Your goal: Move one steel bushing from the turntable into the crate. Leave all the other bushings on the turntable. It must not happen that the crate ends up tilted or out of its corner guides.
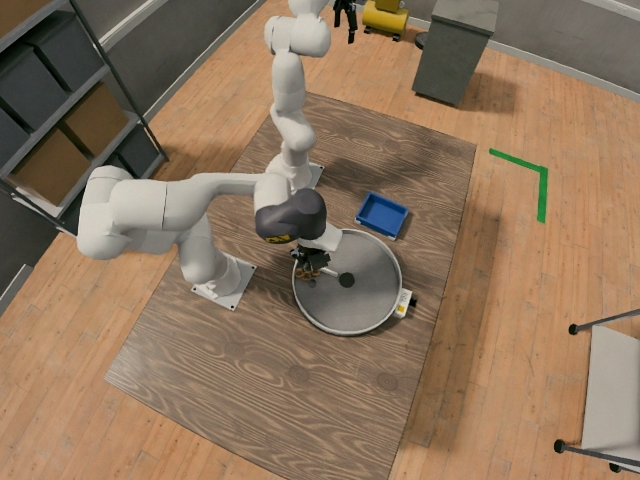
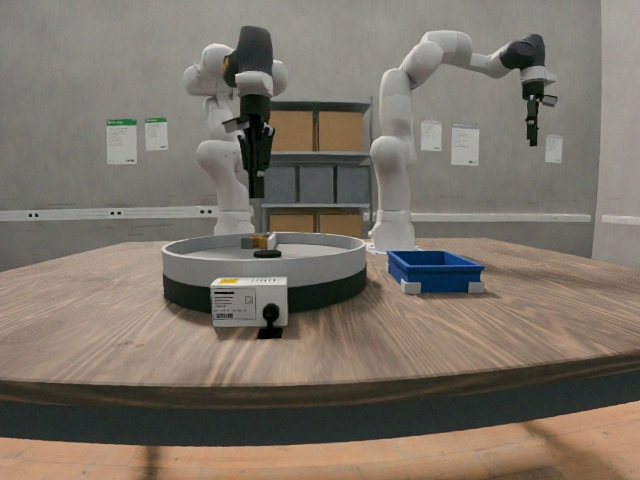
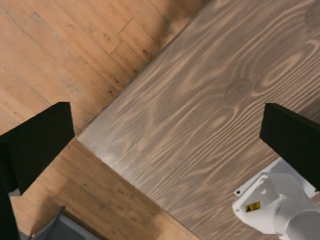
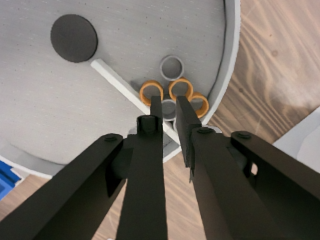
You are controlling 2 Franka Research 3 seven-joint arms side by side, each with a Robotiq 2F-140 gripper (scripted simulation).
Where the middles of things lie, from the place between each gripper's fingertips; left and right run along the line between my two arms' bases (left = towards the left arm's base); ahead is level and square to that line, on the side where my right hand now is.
I see the turntable (image 2: 281,250) 160 mm below my right hand, 120 mm ahead of it and 50 mm to the left of it. Round my right hand: blue crate (image 2: 433,279): 400 mm to the left, 190 mm below, 120 mm ahead.
Now: left hand (image 2: 532,142) 56 cm to the left of the blue crate, 50 cm short of it and 39 cm above it. Also, from my left hand: turntable (91 cm to the right, 51 cm ahead, 36 cm below).
